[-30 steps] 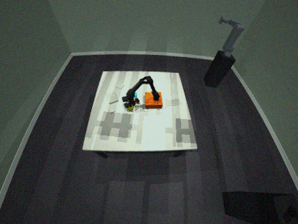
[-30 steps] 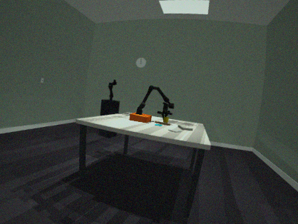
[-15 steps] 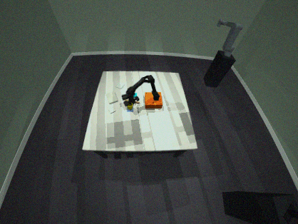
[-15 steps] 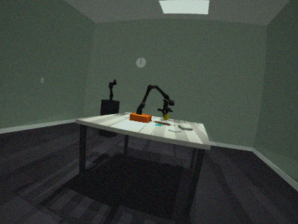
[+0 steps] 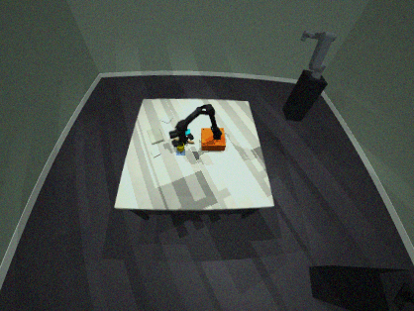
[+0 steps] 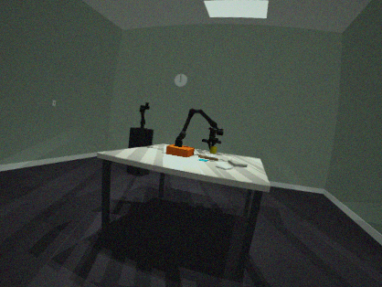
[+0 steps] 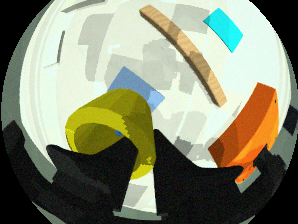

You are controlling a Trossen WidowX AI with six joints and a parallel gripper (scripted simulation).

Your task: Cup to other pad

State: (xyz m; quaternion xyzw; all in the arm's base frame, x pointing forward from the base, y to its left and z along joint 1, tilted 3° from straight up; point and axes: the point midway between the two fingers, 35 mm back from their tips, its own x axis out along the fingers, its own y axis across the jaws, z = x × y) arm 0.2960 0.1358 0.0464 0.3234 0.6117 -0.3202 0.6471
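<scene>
The cyan pad is 10 mm ahead of my gripper tip, 220 mm to the right of it and 90 mm below it. From my gripper tip the other things lie so: yellow cup: 20 mm ahead, 20 mm to the left; then thin wooden stick: 20 mm ahead, 100 mm to the right, 80 mm below.
</scene>
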